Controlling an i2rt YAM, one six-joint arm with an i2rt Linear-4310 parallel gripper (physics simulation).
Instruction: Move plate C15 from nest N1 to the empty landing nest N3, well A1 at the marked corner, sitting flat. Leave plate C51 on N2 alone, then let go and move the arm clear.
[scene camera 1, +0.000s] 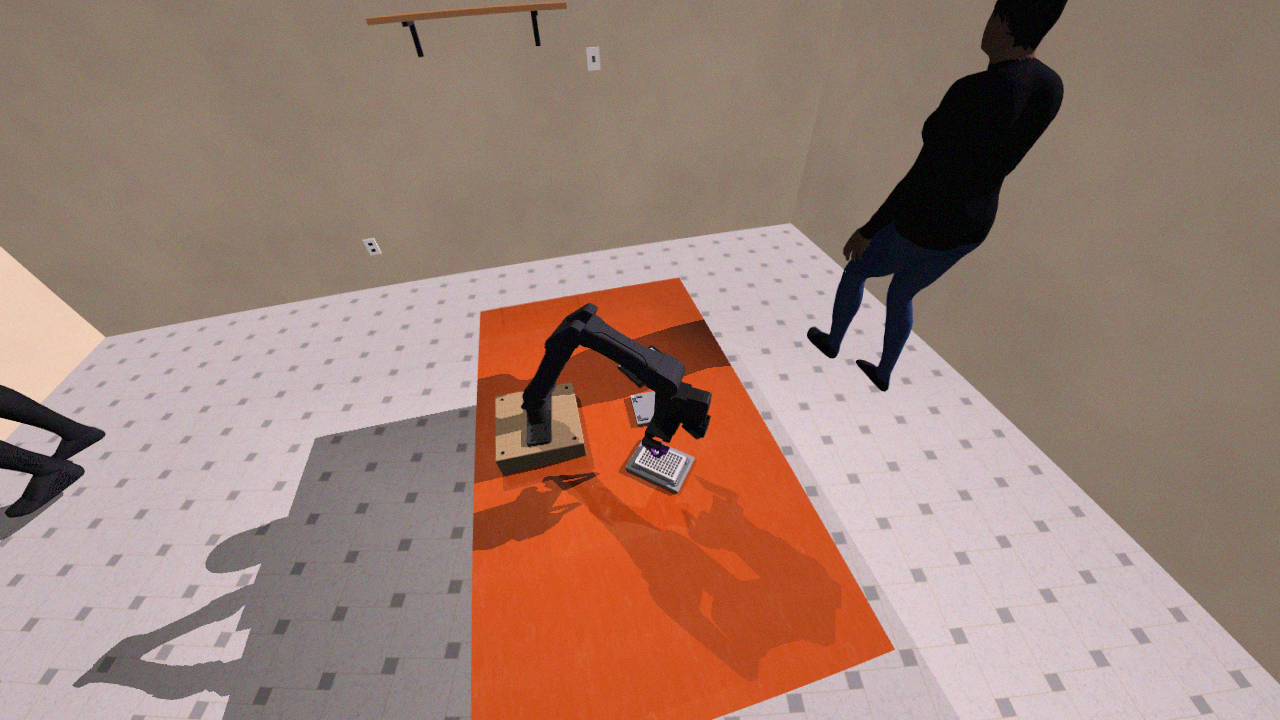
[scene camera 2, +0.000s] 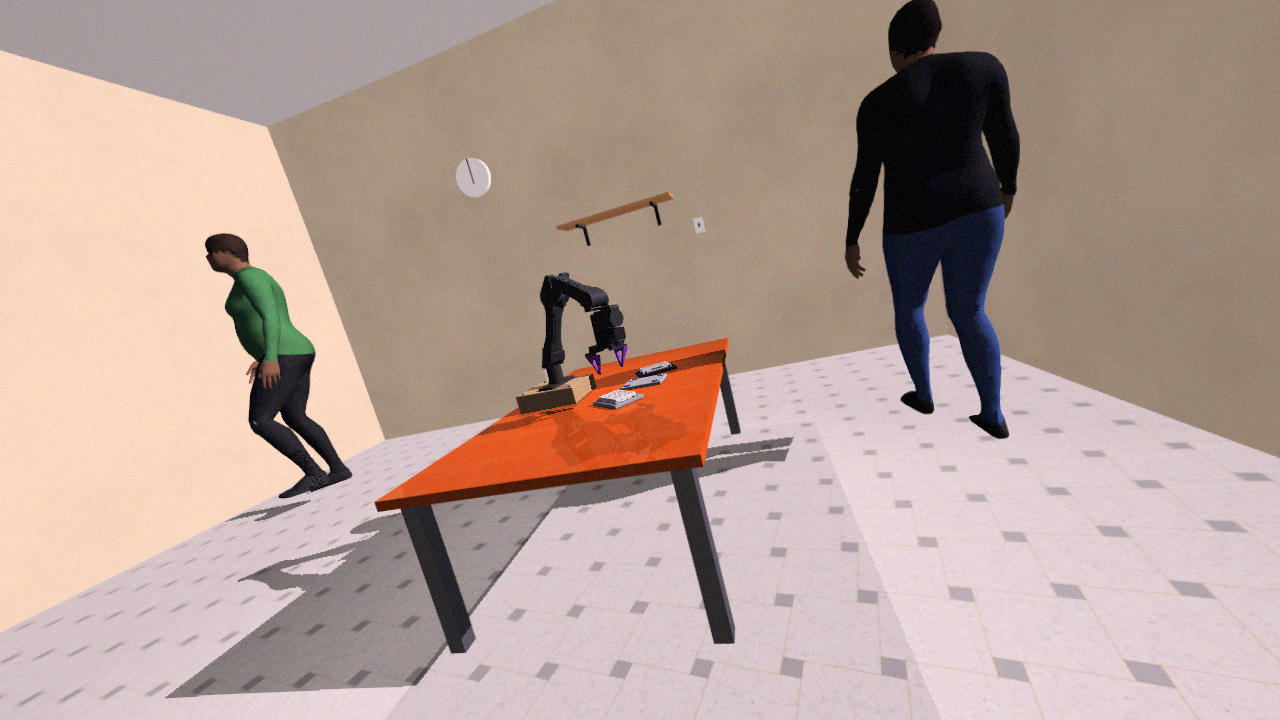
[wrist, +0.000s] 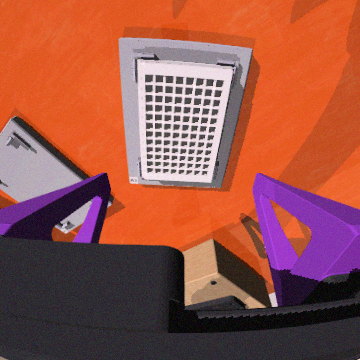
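A white 96-well plate (scene camera 1: 663, 463) (scene camera 2: 618, 394) (wrist: 182, 125) sits in a grey nest (scene camera 1: 677, 484) (wrist: 129, 100); a small label at the nest's lower left corner in the wrist view is too blurred to read. An empty grey nest (scene camera 1: 640, 409) (scene camera 2: 646, 381) (wrist: 37, 165) lies beside it, nearer the far end. A third nest with a plate (scene camera 2: 657, 366) stands beyond that and is mostly hidden behind the arm in scene camera 1. Which plate is C15 cannot be read. My gripper (scene camera 1: 657, 451) (scene camera 2: 609, 368) (wrist: 181, 180) is open and empty above the table; its purple fingers stand wide apart near the first plate.
The arm stands on a wooden base block (scene camera 1: 563, 438) (scene camera 2: 554, 395) (wrist: 200, 260) on the orange table (scene camera 1: 554, 626) (scene camera 2: 501, 456). A person in black (scene camera 1: 975, 161) (scene camera 2: 935, 143) stands to the right of the table, and a person in green (scene camera 2: 264, 308) stands to the left.
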